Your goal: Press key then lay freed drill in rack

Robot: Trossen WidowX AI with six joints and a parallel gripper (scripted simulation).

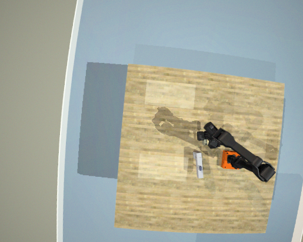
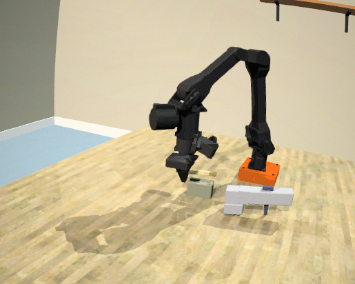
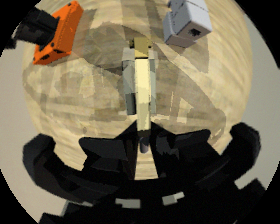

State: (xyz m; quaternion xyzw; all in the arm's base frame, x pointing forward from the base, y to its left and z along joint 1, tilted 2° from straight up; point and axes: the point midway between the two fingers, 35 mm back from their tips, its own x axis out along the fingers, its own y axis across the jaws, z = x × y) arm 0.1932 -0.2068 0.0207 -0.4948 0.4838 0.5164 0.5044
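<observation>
My gripper tip is now 40 mm to the right of the drill and 30 mm below it. From my gripper tip the other things lie so: housing: 220 mm to the left, 70 mm ahead, 10 mm above; grey slatted rack: 50 mm to the left, 10 mm below; thin dark blue key: 240 mm to the left, 70 mm ahead, 20 mm above.
</observation>
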